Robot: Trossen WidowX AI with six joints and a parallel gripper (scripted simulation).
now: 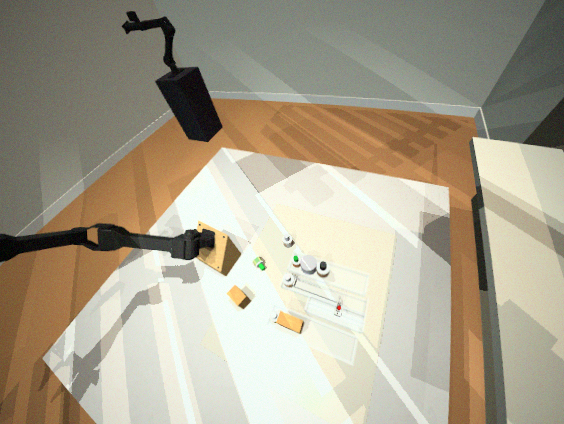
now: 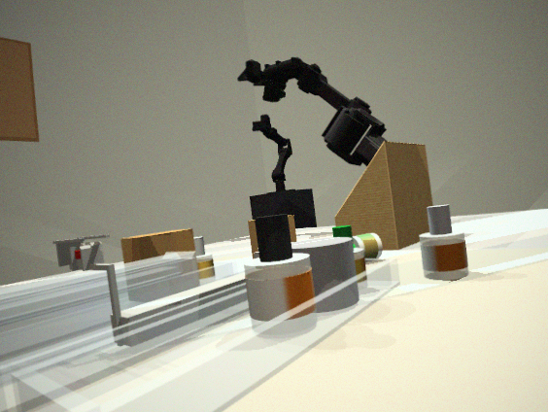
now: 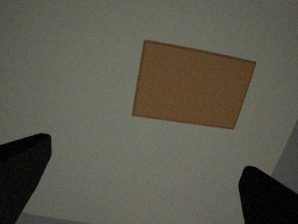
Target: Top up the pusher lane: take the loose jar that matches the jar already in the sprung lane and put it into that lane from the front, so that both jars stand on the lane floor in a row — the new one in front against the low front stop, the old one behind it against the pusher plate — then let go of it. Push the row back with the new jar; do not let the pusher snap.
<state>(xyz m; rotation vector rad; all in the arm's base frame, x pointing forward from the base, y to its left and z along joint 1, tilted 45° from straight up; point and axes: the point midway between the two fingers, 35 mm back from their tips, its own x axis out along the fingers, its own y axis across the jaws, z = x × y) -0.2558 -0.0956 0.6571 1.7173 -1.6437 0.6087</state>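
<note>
Right now the grey cylinder is 670 mm ahead of my gripper tip, 630 mm to the left of it and 480 mm below it. The rest, counted from my gripper tip: pusher plate: 730 mm ahead, 520 mm to the left, 460 mm below; brown block: 680 mm ahead, 420 mm to the left, 470 mm below; red mark: 810 mm ahead, 520 mm to the left, 440 mm below.
</note>
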